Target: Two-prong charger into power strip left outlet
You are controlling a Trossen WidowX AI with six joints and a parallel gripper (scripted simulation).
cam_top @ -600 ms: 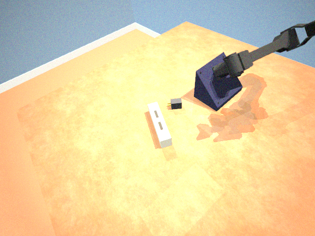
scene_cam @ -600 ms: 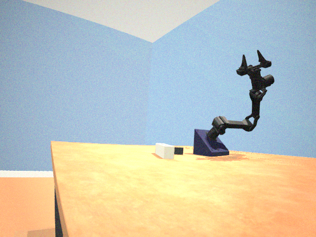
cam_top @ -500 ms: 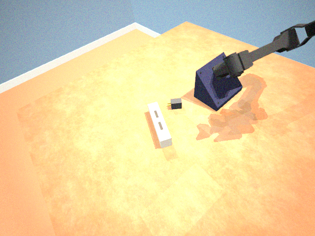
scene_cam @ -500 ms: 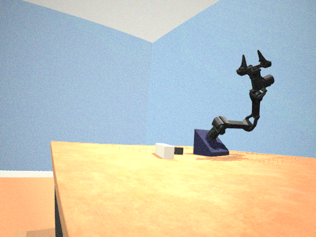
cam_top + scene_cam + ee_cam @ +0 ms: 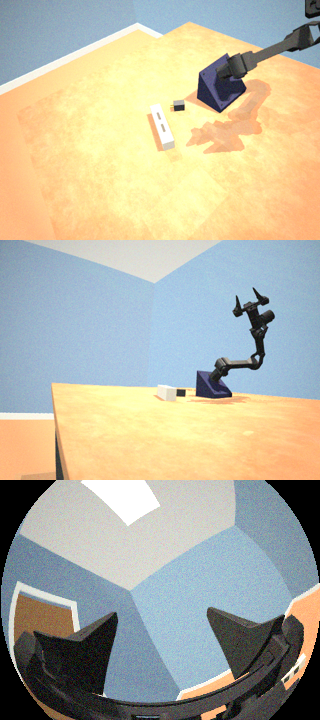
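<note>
Right now my gripper tip is 120 mm short of the dark grey charger, 340 mm to the left of it and 520 mm above it.
</note>
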